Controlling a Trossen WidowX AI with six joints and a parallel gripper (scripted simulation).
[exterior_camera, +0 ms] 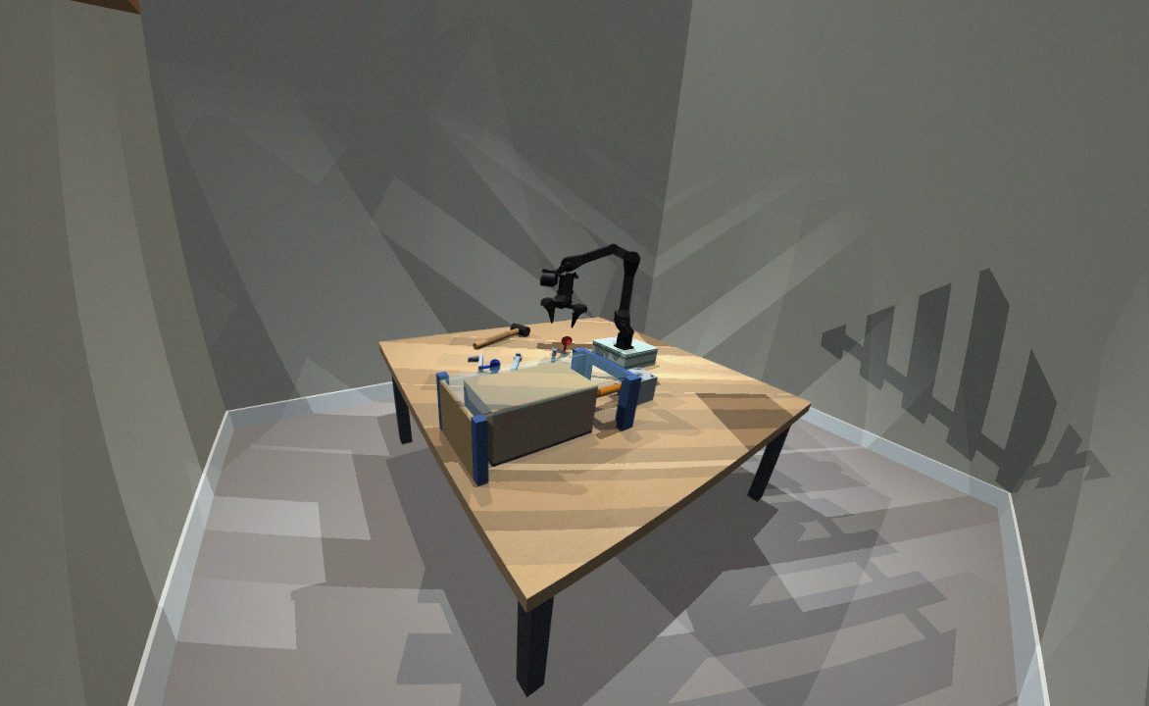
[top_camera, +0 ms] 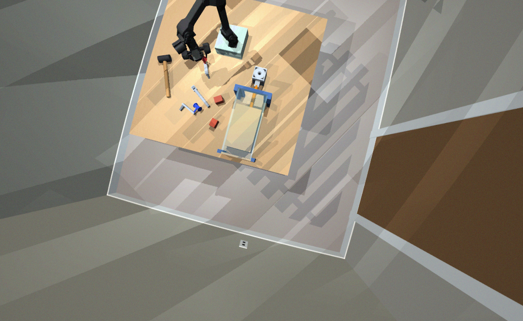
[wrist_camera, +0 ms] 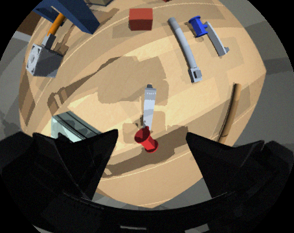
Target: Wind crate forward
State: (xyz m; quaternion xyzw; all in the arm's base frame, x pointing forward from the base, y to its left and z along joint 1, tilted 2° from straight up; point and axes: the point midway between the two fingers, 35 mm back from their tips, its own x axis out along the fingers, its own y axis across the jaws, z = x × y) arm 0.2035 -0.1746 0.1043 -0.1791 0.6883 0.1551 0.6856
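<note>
My gripper tip is now 1 cm past the winch handle and 11 cm above it. The rest, counted from my gripper tip: orange strap 6 cm ahead, 42 cm to the left, 8 cm below; then red knob 5 cm behind, 3 cm to the right, 10 cm below; then grey winch 3 cm behind, 41 cm to the left, 11 cm below.
</note>
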